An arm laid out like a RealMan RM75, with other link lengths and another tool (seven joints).
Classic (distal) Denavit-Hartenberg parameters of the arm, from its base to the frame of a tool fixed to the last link. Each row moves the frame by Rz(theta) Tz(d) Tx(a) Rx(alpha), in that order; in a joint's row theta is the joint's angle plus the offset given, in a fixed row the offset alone. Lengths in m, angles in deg.
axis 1: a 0  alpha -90  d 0.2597  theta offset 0
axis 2: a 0  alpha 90  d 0  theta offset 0
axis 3: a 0  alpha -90  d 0.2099  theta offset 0
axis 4: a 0  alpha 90  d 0  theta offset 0
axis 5: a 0  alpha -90  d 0.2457  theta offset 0
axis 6: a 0  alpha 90  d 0  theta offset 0
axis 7: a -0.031  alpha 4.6  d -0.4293  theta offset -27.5
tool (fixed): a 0  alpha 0  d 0.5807  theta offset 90
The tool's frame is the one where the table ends.
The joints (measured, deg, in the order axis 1, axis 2, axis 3, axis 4, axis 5, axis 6, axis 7), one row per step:
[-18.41, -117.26, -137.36, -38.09, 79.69, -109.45, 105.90]
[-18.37, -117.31, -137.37, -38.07, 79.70, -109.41, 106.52]
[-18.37, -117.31, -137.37, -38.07, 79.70, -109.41, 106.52]
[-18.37, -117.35, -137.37, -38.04, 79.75, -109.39, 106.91]
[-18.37, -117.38, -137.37, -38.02, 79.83, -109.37, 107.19]
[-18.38, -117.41, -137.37, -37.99, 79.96, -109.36, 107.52]
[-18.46, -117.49, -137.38, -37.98, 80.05, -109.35, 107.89]
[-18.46, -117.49, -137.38, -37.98, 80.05, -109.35, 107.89]
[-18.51, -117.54, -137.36, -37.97, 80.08, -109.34, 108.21]
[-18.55, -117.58, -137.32, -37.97, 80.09, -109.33, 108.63]
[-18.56, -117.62, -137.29, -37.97, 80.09, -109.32, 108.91]
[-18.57, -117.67, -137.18, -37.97, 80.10, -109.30, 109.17]
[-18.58, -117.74, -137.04, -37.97, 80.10, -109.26, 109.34]
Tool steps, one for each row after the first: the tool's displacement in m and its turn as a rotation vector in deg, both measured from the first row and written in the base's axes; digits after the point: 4 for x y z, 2 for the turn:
[-0.0003, 0.0003, 0.0000, 0.49, 0.20, -0.18]
[-0.0003, 0.0003, 0.0000, 0.49, 0.20, -0.18]
[-0.0003, 0.0005, -0.0003, 0.74, 0.35, -0.31]
[-0.0004, 0.0006, -0.0005, 0.90, 0.48, -0.40]
[-0.0005, 0.0007, -0.0009, 1.04, 0.65, -0.53]
[-0.0001, 0.0011, -0.0014, 1.26, 0.78, -0.75]
[-0.0001, 0.0011, -0.0014, 1.26, 0.78, -0.75]
[0.0003, 0.0015, -0.0017, 1.46, 0.88, -0.93]
[0.0006, 0.0020, -0.0018, 1.75, 1.03, -1.16]
[0.0008, 0.0022, -0.0020, 1.94, 1.12, -1.30]
[0.0011, 0.0024, -0.0025, 2.04, 1.21, -1.46]
[0.0015, 0.0025, -0.0033, 2.05, 1.27, -1.58]

